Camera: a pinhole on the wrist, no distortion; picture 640 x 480 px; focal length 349.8 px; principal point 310.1 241.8 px. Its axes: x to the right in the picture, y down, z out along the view. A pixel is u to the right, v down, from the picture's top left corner.
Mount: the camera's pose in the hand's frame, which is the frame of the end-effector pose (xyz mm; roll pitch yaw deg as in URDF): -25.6 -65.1 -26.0 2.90 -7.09 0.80
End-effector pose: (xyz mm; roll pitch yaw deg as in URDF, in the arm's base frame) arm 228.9 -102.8 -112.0 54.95 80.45 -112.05
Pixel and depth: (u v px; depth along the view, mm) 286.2 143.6 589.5
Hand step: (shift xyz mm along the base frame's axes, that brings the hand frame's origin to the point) -581.0 154.4 149.0
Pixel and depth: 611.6 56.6 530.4
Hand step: -633.6 179.0 -361.8
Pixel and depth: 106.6 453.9 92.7
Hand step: -57.9 14.6 94.3
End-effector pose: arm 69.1 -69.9 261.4 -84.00 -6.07 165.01
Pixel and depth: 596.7 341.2 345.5
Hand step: -292.9 -290.4 40.8
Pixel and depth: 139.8 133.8 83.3
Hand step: 72.5 -60.8 91.9
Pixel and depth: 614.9 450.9 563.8
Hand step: -553.2 -507.2 -141.7
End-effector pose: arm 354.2 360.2 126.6 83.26 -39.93 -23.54
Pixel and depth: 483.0 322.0 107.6
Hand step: -7.3 -98.4 -17.9
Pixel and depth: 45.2 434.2 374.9
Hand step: -463.7 -130.5 -111.2
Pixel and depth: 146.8 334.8 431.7
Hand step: -388.6 -242.2 -127.4
